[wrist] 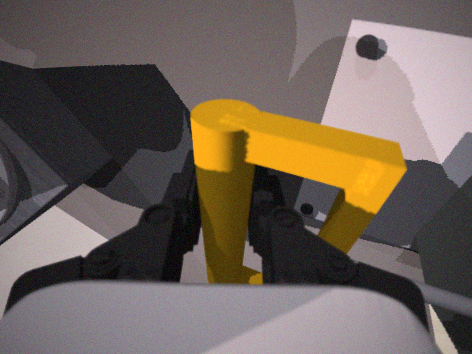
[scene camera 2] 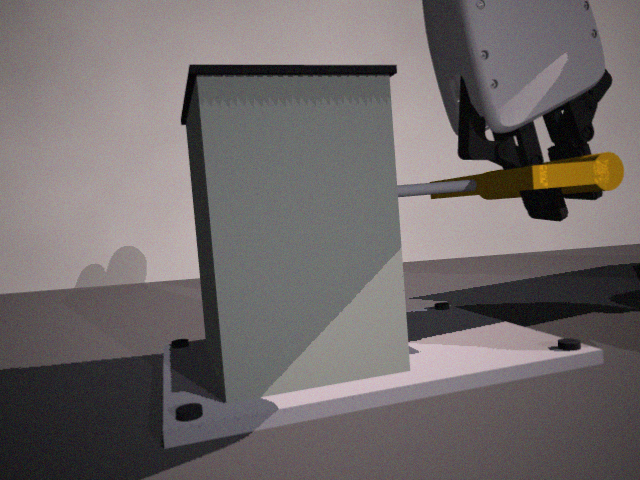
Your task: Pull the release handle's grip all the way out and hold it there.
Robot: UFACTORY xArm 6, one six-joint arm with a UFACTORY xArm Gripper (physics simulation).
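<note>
The release handle's yellow grip [scene camera 2: 608, 171] [wrist: 222, 150] is a round bar joined by side arms to a grey rod [scene camera 2: 434, 188] [wrist: 447, 300]. The rod comes out of the right side of the tall grey-green housing [scene camera 2: 305, 206] in the scene view, and a length of it shows between the housing and the yellow part. My gripper [scene camera 2: 567, 192] [wrist: 226, 173] is shut on the grip, one black finger on each side of the bar, with the fingertips reaching below it. The far end of the bar is partly hidden by the gripper body in the wrist view.
The housing has a black lid [scene camera 2: 294, 70] and stands on a pale base plate [scene camera 2: 465, 351] [wrist: 390, 100] with black bolts [scene camera 2: 189, 411] [wrist: 369, 47] at its corners. The plate lies below the handle. A plain wall stands behind, and dark shadows fall across the floor.
</note>
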